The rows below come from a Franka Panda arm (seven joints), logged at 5 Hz.
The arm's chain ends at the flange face. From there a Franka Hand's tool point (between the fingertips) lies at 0.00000 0.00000 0.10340 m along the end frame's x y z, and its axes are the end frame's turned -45 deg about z.
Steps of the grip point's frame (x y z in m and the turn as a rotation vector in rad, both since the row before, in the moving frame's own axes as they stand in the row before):
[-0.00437 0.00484 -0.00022 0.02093 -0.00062 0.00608]
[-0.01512 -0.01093 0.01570 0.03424 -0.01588 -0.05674]
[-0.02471 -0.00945 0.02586 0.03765 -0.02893 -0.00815]
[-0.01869 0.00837 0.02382 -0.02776 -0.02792 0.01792]
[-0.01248 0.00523 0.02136 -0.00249 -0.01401 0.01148]
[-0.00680 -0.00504 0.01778 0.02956 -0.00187 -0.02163]
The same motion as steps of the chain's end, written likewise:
[0.00190 0.00800 -0.00020 0.01436 -0.01524 0.00608]
[-0.01472 0.00420 0.01577 0.01298 -0.03544 -0.05674]
[-0.01929 0.01141 0.02598 0.00617 -0.04708 -0.00815]
[-0.00725 0.01506 0.02390 -0.03937 -0.00011 0.01792]
[-0.00428 0.01132 0.02137 -0.01167 -0.00815 0.01148]
[-0.00605 0.00324 0.01783 0.01958 -0.02222 -0.02163]

